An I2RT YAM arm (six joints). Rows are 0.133 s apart.
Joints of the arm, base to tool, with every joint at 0 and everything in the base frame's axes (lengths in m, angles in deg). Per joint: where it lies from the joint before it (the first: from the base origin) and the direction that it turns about. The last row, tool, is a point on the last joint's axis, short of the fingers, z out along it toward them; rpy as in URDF.
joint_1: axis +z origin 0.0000 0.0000 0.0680
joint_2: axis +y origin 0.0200 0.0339 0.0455
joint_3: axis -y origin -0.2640 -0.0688 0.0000
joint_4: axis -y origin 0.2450 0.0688 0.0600
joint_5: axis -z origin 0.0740 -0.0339 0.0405
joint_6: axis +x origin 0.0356 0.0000 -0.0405
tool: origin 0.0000 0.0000 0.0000 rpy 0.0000 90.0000 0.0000
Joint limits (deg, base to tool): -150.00..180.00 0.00..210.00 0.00..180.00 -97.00..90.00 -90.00..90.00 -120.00..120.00
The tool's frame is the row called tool.
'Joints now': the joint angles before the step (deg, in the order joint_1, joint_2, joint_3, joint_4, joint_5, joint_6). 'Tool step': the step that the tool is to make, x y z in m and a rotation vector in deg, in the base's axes. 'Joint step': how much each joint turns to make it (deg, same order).
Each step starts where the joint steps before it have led.
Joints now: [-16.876, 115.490, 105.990, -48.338, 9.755, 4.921]
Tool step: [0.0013, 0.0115, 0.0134, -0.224, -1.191, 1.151]
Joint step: [1.485, -0.693, 1.784, -1.330, 0.083, 0.349]
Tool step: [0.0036, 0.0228, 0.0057, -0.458, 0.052, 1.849]
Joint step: [3.080, -0.350, 0.798, -1.232, 1.057, 0.791]
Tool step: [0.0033, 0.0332, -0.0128, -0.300, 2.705, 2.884]
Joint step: [4.479, 0.078, -2.209, -0.519, 1.493, 0.969]
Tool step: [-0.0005, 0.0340, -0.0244, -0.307, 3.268, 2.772]
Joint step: [4.581, 0.083, -4.744, 1.304, 1.412, 1.322]
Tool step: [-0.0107, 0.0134, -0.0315, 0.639, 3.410, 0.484]
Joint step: [1.750, -0.865, -7.719, 3.086, 0.085, 1.397]
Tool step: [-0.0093, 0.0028, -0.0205, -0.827, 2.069, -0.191]
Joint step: [0.445, -0.627, -5.288, 2.544, 1.048, 0.270]
